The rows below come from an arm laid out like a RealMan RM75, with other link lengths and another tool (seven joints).
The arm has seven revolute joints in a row. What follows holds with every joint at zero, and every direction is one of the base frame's. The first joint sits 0.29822 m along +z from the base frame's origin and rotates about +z. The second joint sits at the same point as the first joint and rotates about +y. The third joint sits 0.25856 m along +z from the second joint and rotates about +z. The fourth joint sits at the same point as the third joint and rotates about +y. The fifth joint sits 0.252 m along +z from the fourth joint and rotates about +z. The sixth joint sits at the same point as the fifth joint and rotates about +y. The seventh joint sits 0.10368 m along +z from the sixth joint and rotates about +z. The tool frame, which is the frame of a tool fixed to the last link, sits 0.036 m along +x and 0.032 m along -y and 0.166 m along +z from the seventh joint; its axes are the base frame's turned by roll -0.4, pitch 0 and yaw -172.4 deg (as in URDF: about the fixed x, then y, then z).
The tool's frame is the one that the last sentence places.
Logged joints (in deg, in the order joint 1, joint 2, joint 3, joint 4, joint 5, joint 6, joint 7), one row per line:
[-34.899, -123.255, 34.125, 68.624, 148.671, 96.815, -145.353]
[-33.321, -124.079, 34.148, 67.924, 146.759, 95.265, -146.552]
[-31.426, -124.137, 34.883, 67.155, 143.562, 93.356, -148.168]
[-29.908, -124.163, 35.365, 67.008, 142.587, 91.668, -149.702]
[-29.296, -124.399, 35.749, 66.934, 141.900, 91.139, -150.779]
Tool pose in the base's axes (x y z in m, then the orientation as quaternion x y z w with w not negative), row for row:
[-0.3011, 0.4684, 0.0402, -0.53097, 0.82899, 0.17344, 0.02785]
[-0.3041, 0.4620, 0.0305, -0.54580, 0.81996, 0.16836, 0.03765]
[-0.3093, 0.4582, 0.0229, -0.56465, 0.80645, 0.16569, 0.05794]
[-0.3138, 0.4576, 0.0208, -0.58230, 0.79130, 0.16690, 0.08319]
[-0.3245, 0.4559, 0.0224, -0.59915, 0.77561, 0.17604, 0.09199]
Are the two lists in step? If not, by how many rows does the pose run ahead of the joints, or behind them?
The pose runs 1 row behind the joints: the pose in row i belongs to the joints in row i - 1.
